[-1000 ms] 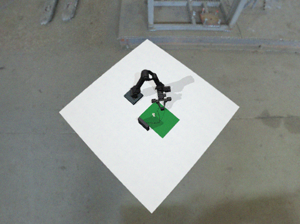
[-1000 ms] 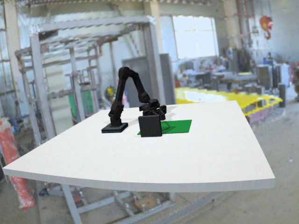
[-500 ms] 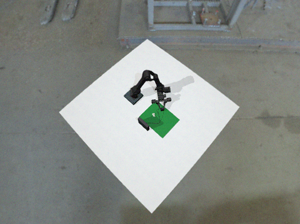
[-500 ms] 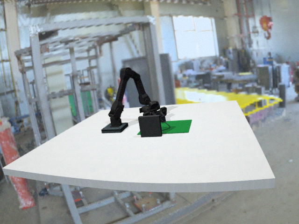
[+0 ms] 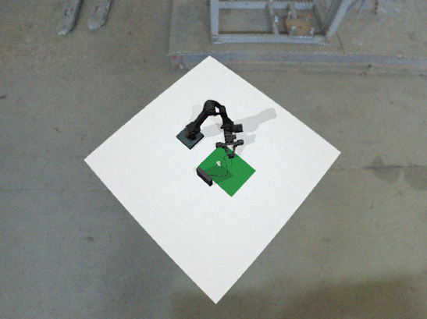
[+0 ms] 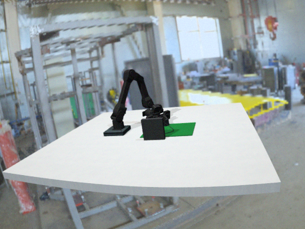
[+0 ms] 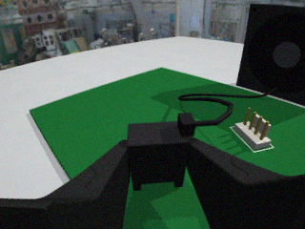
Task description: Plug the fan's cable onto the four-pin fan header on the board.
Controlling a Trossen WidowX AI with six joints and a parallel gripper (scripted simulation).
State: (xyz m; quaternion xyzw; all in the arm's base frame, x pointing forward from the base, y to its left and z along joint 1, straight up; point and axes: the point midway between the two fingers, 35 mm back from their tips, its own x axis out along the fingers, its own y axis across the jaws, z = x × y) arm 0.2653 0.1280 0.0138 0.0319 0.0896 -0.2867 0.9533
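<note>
Right now the black fan plug is 1 cm below my gripper tip. Also, from my gripper tip: green board 4 cm ahead, 7 cm to the right, 5 cm below; pale four-pin header 2 cm behind, 9 cm to the right, 3 cm below; black fan 23 cm to the right, 3 cm above.
</note>
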